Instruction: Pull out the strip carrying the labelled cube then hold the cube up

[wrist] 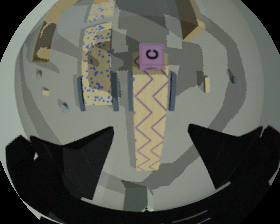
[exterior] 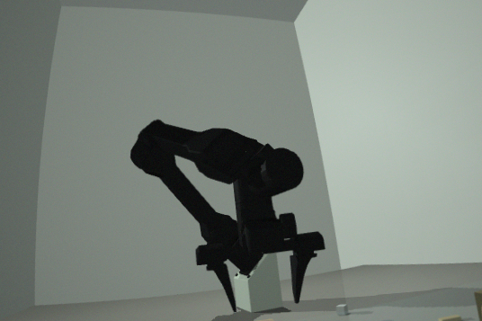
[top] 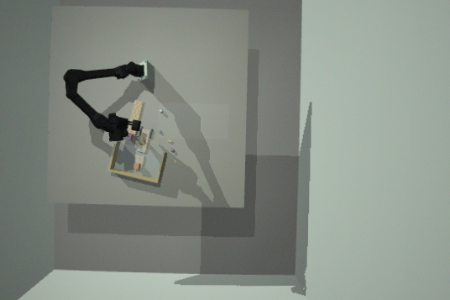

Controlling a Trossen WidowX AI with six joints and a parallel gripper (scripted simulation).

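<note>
The purple labelled cube is 8 cm ahead of my gripper tip, 4 cm below it and 2 cm to the right of it. The rest, counted from my gripper tip: blue-dotted strip: 11 cm ahead, 7 cm to the left, 5 cm below.
</note>
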